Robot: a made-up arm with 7 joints.
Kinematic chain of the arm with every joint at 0, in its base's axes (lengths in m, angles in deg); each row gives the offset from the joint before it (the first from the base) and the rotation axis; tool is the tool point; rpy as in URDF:
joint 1: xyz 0 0 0.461 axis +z
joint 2: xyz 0 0 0 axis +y
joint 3: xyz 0 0 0.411 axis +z
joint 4: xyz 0.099 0 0 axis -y
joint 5: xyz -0.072 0 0.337 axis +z
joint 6: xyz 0 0 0 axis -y
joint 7: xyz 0.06 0 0 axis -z
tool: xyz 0 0 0 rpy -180 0 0
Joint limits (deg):
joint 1: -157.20..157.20
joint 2: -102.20..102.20
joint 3: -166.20..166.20
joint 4: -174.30..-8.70
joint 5: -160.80..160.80
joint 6: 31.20..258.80
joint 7: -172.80..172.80
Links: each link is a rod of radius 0.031 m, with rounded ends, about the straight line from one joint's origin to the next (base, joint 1, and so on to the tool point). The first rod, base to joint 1, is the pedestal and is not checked.
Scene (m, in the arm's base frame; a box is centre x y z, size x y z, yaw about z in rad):
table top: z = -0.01
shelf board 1: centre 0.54 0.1 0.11 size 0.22 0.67 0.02 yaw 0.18
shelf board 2: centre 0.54 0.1 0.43 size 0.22 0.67 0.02 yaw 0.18
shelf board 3: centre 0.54 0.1 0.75 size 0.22 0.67 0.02 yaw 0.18
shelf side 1: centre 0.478 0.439 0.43 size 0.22 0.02 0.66 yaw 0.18
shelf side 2: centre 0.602 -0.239 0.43 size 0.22 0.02 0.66 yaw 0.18
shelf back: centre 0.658 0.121 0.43 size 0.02 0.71 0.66 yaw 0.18
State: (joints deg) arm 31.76 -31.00 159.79 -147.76 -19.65 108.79 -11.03
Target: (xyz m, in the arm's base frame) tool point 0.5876 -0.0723 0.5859
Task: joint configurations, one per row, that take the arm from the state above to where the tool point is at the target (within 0.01 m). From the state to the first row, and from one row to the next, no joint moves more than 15 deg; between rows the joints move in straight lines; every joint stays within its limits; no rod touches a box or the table.
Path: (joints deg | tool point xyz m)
1: 19.01 -19.64 152.18 -152.03 -21.96 116.10 -19.14 | -0.3819 0.0406 0.4548
2: 6.26 -8.27 144.58 -156.31 -24.26 123.41 -27.26 | -0.3215 0.1565 0.5156
3: -6.49 3.09 136.97 -160.58 -26.57 130.72 -35.37 | -0.2207 0.2369 0.5603
4: -19.24 14.45 129.37 -164.86 -28.88 138.03 -43.48 | -0.1009 0.2702 0.5870
5: -31.99 25.82 121.76 -169.13 -31.19 145.34 -51.60 | 0.0151 0.2566 0.5962
6: -36.56 28.32 109.66 -157.82 -27.98 138.24 -43.48 | 0.1328 0.2967 0.6170
7: -41.13 30.82 97.57 -146.52 -24.78 131.15 -35.37 | 0.2731 0.2847 0.6267
8: -45.70 33.32 85.47 -135.22 -21.57 124.06 -27.26 | 0.4115 0.2144 0.6233
9: -50.27 35.81 73.37 -123.91 -18.37 116.97 -19.14 | 0.5231 0.0905 0.6083
10: -54.84 38.31 61.27 -112.61 -15.16 109.88 -11.03 | 0.5876 -0.0723 0.5859

